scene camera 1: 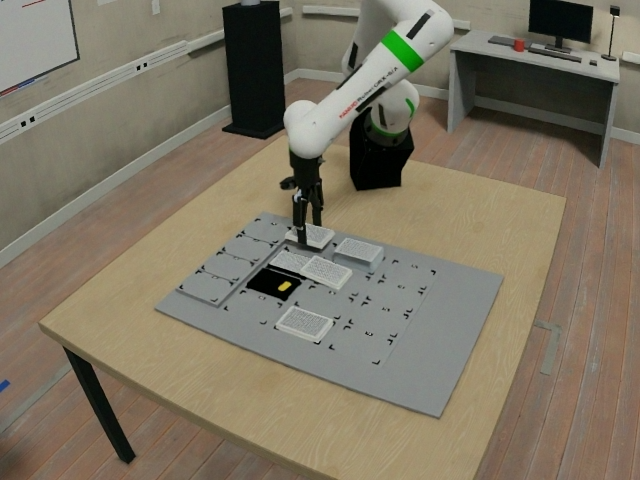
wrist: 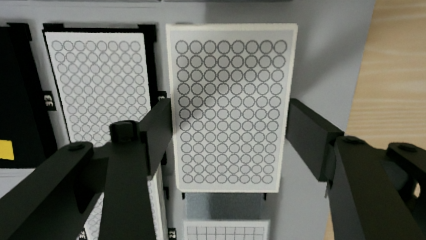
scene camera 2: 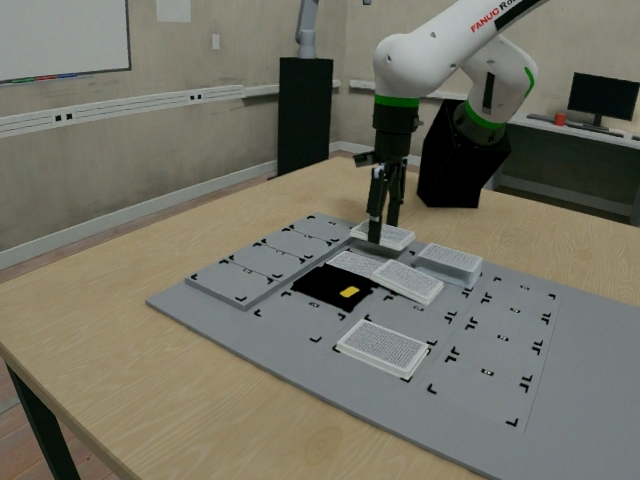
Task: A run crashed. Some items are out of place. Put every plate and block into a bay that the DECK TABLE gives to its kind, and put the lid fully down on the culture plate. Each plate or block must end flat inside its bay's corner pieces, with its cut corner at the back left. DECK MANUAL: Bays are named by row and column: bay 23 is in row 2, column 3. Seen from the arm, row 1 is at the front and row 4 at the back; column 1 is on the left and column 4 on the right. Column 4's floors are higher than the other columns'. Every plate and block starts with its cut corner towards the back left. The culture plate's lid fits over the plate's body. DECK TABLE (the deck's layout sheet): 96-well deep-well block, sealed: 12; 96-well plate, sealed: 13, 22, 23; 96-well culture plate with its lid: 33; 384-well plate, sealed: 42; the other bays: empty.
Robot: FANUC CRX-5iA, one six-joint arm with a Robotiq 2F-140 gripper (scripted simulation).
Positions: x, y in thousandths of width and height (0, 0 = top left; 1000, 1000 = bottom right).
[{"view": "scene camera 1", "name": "gripper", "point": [485, 491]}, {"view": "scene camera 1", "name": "flat black lid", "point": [416, 584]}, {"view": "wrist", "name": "gripper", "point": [536, 481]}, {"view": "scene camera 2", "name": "gripper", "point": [598, 491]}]
